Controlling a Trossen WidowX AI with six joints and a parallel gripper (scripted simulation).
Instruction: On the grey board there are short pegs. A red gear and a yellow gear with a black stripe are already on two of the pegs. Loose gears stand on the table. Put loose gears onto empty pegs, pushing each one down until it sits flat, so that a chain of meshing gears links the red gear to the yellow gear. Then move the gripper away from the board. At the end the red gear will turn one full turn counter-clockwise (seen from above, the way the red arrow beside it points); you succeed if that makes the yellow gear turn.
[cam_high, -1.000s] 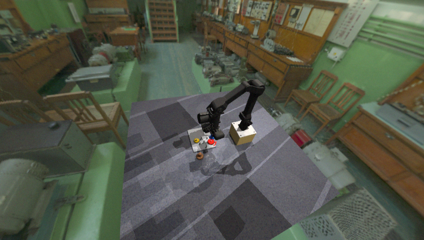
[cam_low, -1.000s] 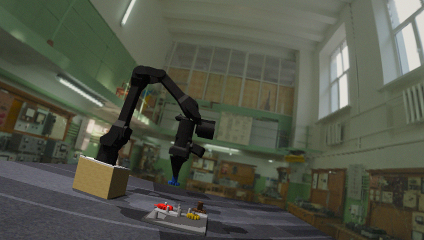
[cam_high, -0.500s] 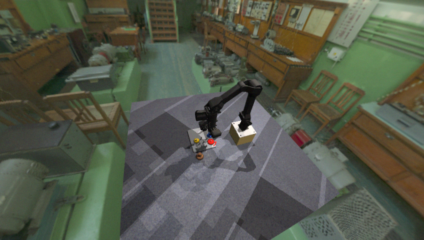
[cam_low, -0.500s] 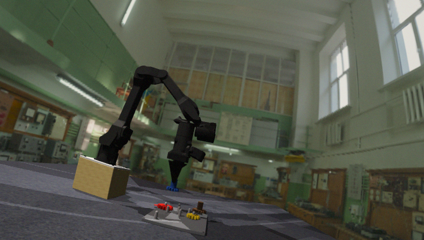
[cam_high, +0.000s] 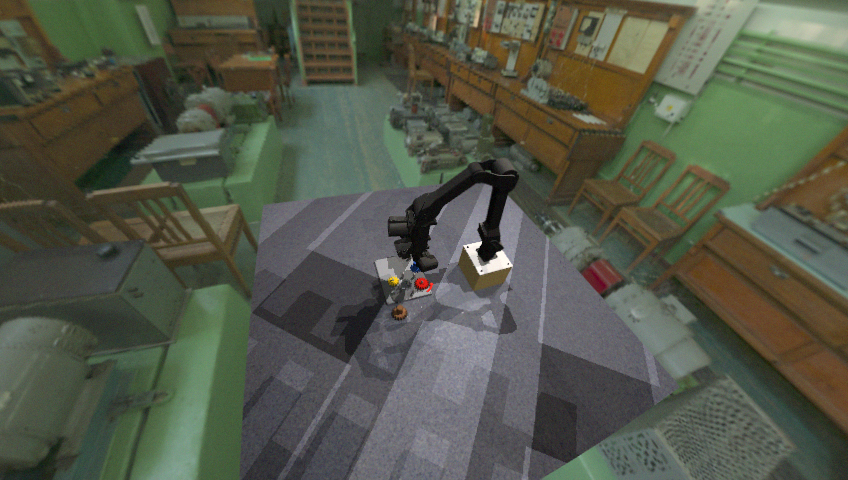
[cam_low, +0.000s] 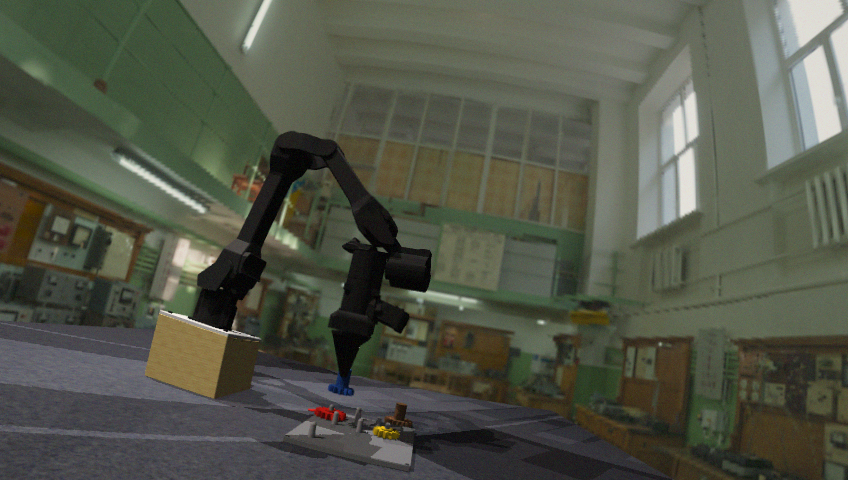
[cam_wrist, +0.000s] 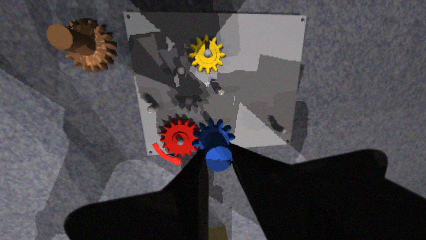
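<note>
The red gear lies 1 cm behind my gripper tip, 4 cm to the left of it and 7 cm below it. The rest, counted from my gripper tip: blue gear 1 cm below; then yellow gear 8 cm ahead, 1 cm to the right, 7 cm below; then brown gear 10 cm ahead, 12 cm to the left, 7 cm below.
</note>
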